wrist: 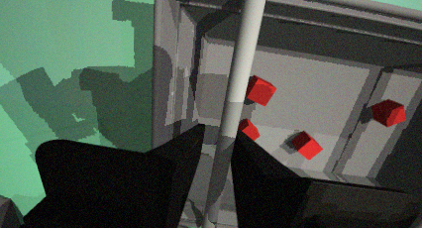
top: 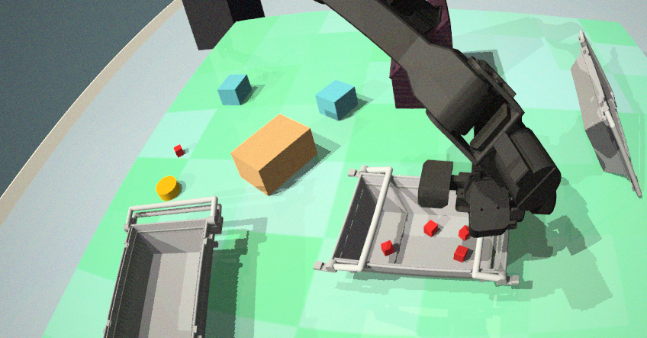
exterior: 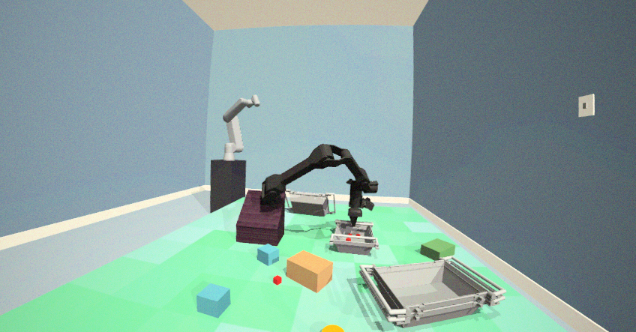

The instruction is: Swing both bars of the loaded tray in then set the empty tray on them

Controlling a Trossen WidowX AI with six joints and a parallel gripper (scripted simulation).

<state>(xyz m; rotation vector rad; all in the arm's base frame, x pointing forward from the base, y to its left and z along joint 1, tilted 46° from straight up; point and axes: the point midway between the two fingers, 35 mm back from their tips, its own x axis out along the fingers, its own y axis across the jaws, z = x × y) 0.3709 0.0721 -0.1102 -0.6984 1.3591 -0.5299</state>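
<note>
My gripper tip is now 290 mm past the grey tray, 250 mm to the right of it and 20 mm below it. Also, from my gripper tip: green block (350 mm ahead, 100 mm to the right, 30 mm below); then yellow disc (580 mm to the right, 40 mm below, 10 mm behind); then orange box (380 mm to the right, 110 mm behind, 20 mm below).
</note>
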